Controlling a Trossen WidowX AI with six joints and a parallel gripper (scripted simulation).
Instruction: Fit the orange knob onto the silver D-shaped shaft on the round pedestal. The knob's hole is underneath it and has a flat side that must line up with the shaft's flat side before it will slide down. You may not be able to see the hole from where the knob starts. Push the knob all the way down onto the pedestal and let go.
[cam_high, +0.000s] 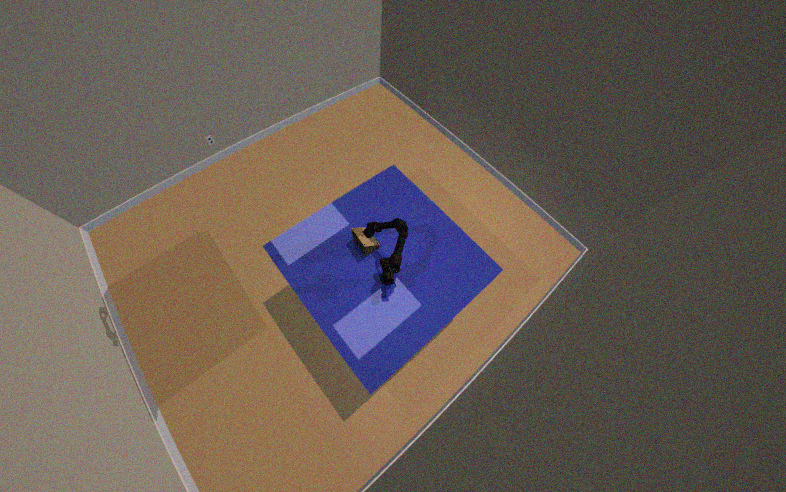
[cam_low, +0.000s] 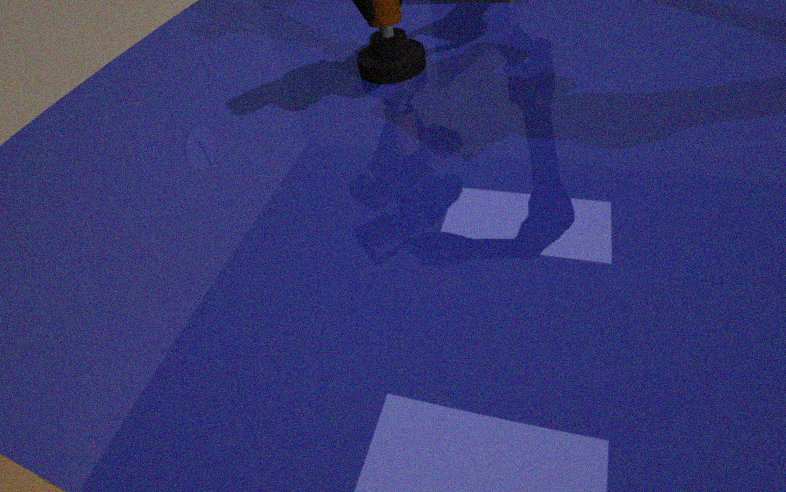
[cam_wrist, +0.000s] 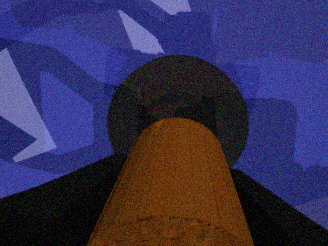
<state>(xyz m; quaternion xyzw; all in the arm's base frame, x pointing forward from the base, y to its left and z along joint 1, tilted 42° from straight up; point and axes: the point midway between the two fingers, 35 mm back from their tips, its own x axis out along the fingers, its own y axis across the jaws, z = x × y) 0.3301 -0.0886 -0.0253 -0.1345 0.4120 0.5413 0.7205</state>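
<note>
The orange knob lies 3 cm above my gripper tip. From my gripper tip the other things lie so: round pedestal 4 cm below.
</note>
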